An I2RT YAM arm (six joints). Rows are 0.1 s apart.
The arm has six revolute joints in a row. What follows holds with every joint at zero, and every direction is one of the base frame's.
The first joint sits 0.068 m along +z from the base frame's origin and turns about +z.
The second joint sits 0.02 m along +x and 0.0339 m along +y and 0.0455 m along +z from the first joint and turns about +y.
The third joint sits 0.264 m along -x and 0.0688 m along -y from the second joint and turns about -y.
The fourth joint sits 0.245 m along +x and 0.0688 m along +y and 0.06 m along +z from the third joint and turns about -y.
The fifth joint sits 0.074 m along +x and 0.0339 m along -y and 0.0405 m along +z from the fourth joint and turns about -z.
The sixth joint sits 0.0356 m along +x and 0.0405 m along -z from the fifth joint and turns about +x.
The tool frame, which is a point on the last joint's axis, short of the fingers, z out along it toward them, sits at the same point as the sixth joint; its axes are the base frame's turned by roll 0, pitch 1.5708 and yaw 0 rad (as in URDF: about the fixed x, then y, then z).
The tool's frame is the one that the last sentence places.
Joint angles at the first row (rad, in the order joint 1, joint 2, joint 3, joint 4, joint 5, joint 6):
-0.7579, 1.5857, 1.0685, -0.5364, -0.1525, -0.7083
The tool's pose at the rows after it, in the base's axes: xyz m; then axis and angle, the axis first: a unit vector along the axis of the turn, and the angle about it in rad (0 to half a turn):
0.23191, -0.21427, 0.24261, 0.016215, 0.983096, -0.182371, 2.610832
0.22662, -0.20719, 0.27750, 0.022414, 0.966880, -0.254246, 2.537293
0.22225, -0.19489, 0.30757, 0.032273, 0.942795, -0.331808, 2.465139
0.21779, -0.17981, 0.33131, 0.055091, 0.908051, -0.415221, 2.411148
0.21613, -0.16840, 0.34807, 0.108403, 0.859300, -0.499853, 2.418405
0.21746, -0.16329, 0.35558, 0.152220, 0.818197, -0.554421, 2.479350
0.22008, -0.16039, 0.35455, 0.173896, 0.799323, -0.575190, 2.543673
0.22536, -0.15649, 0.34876, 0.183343, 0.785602, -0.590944, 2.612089
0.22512, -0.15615, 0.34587, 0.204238, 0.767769, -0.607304, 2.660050
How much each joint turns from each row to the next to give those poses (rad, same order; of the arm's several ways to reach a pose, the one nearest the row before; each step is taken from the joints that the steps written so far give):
0.0020, -0.0807, 0.0115, 0.0280, 0.0638, 0.0147
0.0123, -0.0945, 0.0137, 0.0424, 0.0630, 0.0070
0.0313, -0.0903, -0.0042, 0.0718, 0.0892, 0.0103
0.0470, -0.0827, -0.0221, 0.0942, 0.1349, 0.0102
0.0559, -0.0449, -0.0132, 0.0897, 0.2173, 0.0143
0.0404, -0.0034, 0.0026, 0.0471, 0.1940, -0.0074
0.0262, 0.0105, 0.0018, 0.0022, 0.1176, -0.0012
0.0320, 0.0176, -0.0080, 0.0063, 0.1058, -0.0095
0.0078, 0.0052, -0.0117, 0.0189, 0.0856, 0.0004

